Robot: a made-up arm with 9 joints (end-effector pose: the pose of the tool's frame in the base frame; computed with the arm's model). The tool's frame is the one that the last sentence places. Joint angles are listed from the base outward.
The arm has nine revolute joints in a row. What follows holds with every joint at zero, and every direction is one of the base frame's.
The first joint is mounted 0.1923 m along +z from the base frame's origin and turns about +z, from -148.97 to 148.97 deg.
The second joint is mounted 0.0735 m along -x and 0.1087 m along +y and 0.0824 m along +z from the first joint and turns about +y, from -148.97 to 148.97 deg.
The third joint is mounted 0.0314 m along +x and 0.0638 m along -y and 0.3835 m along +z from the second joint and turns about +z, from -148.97 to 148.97 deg.
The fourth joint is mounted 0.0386 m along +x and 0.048 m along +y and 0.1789 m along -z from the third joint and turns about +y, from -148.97 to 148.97 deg.
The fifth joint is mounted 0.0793 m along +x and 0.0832 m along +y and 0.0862 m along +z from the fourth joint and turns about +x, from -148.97 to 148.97 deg.
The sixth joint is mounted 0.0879 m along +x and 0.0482 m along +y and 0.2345 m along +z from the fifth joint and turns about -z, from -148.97 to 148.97 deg.
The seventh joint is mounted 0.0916 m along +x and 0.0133 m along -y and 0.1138 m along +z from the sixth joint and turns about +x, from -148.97 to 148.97 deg.
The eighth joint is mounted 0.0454 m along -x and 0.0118 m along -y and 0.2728 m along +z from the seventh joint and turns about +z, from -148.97 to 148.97 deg.
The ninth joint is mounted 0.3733 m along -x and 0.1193 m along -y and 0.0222 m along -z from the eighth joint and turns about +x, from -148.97 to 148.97 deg.
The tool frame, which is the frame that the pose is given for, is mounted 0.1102 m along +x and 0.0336 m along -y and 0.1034 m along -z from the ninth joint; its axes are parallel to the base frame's.
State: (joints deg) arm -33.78 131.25 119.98 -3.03 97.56 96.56 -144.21 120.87 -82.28
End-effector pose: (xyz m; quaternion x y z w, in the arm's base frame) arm 0.2185 0.3575 0.4380 -0.5305 0.6859 -0.2181 0.4478
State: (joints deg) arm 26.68 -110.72 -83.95 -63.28 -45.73 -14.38 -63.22 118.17 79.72
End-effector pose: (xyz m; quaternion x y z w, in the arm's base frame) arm -1.0116 -0.1628 0.6899 0.6691 0.0060 -0.0056 0.7432
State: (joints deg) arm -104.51 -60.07 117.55 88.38 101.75 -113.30 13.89 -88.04 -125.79
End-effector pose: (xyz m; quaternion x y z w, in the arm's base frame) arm 0.1211 -0.1717 0.8496 -0.5377 0.6311 0.0322 0.5581
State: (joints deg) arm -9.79 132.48 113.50 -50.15 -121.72 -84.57 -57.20 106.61 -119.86
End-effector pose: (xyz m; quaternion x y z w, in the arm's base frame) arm 0.3228 0.2610 0.8651 -0.0749 0.8309 -0.3776 0.4017
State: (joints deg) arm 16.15 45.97 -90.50 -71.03 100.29 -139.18 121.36 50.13 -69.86
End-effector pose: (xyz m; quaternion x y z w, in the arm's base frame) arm 0.3273 0.2552 0.3987 0.2769 -0.0535 0.9215 0.2670
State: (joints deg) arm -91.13 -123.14 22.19 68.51 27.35 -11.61 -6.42 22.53 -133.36
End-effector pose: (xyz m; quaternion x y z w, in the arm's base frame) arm -0.0562 0.8005 0.7405 0.9090 -0.2647 0.3156 0.0634
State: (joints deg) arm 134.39 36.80 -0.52 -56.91 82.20 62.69 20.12 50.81 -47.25
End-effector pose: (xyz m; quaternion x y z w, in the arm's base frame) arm 0.2251 0.1479 0.2978 0.2782 0.3248 0.7852 0.4479
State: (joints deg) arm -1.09 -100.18 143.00 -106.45 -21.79 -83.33 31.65 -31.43 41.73
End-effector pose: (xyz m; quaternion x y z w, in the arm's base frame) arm -0.3566 -0.4433 0.6549 0.4468 0.0148 -0.8795 0.1631
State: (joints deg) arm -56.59 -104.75 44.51 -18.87 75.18 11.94 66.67 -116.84 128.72
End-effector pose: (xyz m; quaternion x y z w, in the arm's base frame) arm -0.4748 0.4107 0.7725 0.9097 -0.2574 -0.3248 0.0281
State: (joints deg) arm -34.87 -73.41 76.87 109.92 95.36 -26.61 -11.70 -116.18 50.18
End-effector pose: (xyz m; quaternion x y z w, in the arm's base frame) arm 0.2626 0.1813 0.6897 0.0992 -0.2872 -0.9124 0.2744
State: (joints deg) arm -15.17 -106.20 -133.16 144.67 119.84 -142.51 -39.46 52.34 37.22
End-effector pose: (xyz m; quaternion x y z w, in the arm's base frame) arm -0.0178 0.5917 0.1035 -0.4823 0.8370 0.2580 0.0159
